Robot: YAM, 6 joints.
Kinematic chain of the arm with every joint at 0, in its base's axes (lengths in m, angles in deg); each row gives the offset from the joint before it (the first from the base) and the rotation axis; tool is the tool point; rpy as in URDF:
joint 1: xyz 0 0 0.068 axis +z
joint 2: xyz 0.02 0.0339 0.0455 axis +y
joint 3: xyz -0.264 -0.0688 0 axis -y
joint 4: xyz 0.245 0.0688 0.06 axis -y
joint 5: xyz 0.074 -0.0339 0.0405 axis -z
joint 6: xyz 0.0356 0 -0.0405 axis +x
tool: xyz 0 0 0 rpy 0 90 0
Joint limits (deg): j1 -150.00..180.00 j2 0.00..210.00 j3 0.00..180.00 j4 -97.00..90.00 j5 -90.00..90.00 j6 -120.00..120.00
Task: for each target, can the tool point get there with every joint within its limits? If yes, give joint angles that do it. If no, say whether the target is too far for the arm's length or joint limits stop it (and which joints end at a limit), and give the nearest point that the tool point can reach.
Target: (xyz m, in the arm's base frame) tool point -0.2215 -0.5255 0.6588
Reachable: no: too far | nearest point -0.1804 -0.4281 0.5540 | short by 0.149 m
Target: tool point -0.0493 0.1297 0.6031
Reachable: yes | joints -63.01 47.63 140.52 -63.07 -24.83 -37.03
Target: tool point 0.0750 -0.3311 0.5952
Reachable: yes | joints -74.46 109.76 156.24 -38.70 27.46 -1.61
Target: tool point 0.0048 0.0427 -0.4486
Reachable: no: joint limits stop it (at a limit: joint 2) | nearest point 0.0103 0.0920 -0.3449 | short by 0.115 m
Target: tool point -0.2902 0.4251 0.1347
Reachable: yes | joints 128.13 139.26 92.02 39.07 73.71 15.83
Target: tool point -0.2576 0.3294 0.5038
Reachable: yes | joints -52.63 17.85 124.49 16.20 7.74 -59.32
